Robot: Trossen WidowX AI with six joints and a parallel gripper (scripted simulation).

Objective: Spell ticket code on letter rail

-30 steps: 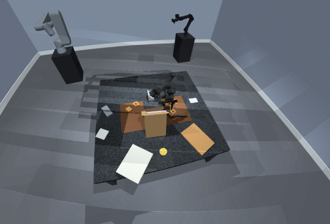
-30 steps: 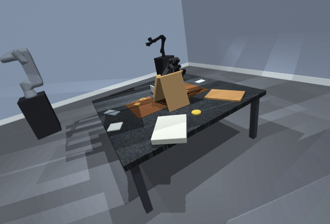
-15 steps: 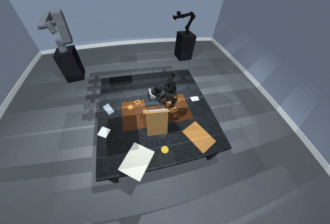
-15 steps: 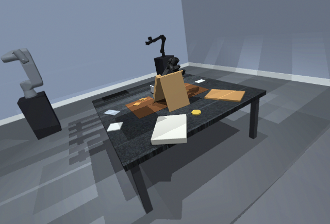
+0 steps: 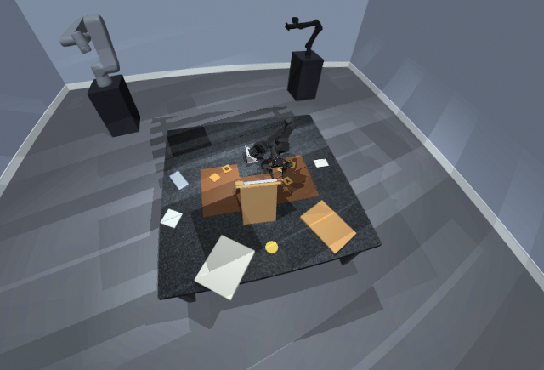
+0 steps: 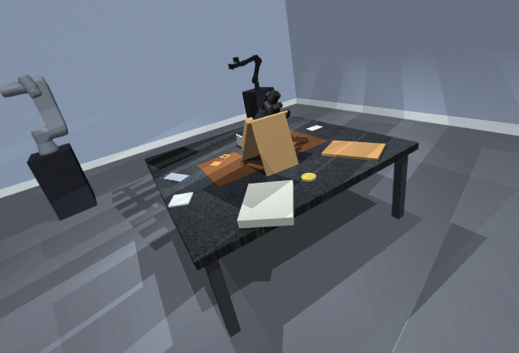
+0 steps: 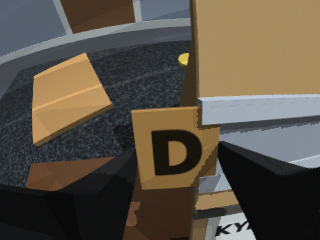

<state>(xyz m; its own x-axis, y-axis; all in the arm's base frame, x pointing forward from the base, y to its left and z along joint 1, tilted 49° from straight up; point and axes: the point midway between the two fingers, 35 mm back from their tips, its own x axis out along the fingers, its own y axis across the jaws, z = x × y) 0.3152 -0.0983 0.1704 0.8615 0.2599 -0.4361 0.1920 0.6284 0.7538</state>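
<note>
Right now the white ticket is 90 mm below my gripper tip, 70 mm behind it and 60 mm to the right of it. Round my gripper tip: white box (420 mm to the right, 350 mm ahead, 150 mm below); brown mat (170 mm below, 160 mm behind, 80 mm to the right); flat tan slab (320 mm ahead, 220 mm to the left, 160 mm below).
</note>
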